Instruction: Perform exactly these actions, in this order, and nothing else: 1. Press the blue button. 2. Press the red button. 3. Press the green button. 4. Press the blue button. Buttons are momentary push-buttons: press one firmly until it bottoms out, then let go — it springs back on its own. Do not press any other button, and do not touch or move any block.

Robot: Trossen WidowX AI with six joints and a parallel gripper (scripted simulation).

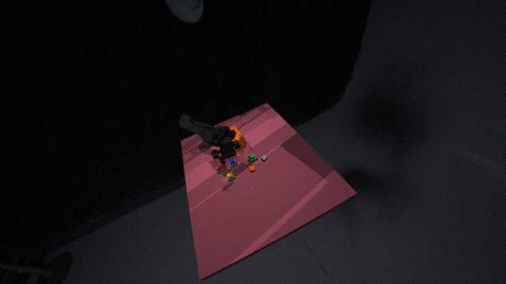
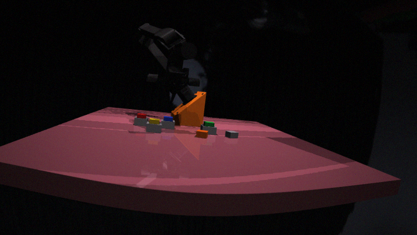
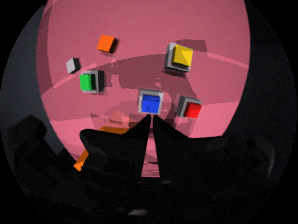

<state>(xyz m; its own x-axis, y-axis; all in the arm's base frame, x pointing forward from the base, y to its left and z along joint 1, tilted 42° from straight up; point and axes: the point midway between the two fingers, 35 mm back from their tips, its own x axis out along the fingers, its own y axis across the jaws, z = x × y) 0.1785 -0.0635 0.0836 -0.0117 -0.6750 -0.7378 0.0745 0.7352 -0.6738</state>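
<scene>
My gripper tip is now 5 cm above the blue button. Round my gripper tip: yellow button 10 cm ahead, 5 cm to the right, 5 cm below; red button 10 cm to the right, 5 cm below, 1 cm behind; green button 14 cm to the left, 5 cm below, 5 cm ahead.
</scene>
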